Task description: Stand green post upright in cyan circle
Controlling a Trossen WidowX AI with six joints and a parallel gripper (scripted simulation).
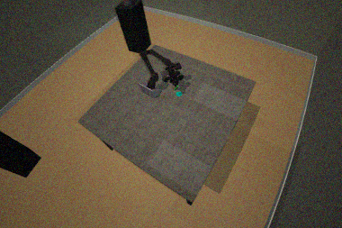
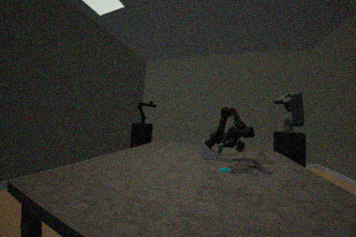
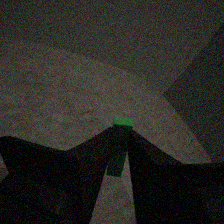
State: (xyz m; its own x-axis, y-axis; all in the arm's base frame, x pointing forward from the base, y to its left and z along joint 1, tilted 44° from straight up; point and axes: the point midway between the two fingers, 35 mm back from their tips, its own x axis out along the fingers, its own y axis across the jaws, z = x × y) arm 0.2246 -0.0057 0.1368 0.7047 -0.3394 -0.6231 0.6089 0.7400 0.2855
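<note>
The cyan circle is 2 cm to the left of my gripper tip and 14 cm below it. The rest, counted from my gripper tip: green post (1 cm behind, 2 cm below).
</note>
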